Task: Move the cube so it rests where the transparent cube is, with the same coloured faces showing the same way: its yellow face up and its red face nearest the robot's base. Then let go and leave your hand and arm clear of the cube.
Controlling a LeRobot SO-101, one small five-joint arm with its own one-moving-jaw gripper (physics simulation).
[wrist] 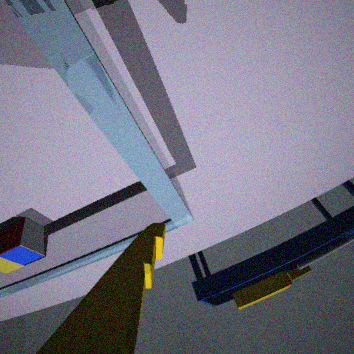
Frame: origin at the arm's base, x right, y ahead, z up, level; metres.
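Seen in the pictures: end effector, tool point: (163,236).
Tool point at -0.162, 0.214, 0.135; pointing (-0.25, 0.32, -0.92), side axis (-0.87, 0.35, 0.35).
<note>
Offsets run from my tool point to a thing's top centre, as dx, dy, dz. "*": to the spot under its first point.
The cube {+0.205, +0.098, -0.095} (24,245) is at the lower left of the wrist view, cut by the left edge. It shows a dark red face, a grey face, a blue face and part of a yellow one. A faint grey shape shows just behind it; I cannot tell whether that is a shadow or the transparent cube. My gripper (160,229) is fully open: one dark yellow notched jaw shows at the bottom, to the right of the cube and apart from it. The moving jaw is out of the picture.
A light blue bar {* +0.010, +0.001, -0.075} (120,130) runs from the upper left to a corner near the jaw tip, and a thinner bar {* +0.153, +0.135, -0.075} (75,267) runs left from there, below the cube. A dark blue rail (270,265) with a yellow block (262,290) stands past the pale table's edge at the lower right.
</note>
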